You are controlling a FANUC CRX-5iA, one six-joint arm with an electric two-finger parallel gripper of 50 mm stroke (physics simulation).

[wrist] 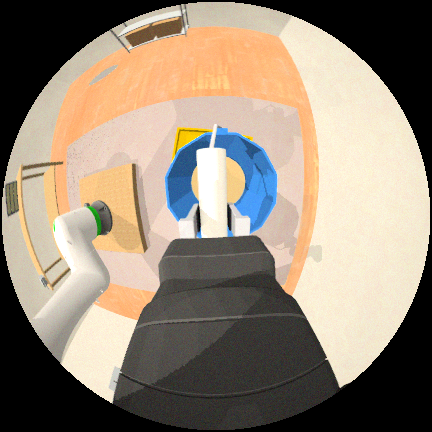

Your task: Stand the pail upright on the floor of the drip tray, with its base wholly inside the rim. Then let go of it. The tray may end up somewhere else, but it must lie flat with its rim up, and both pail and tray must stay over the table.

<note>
I see my gripper and a white handle grip.
</note>
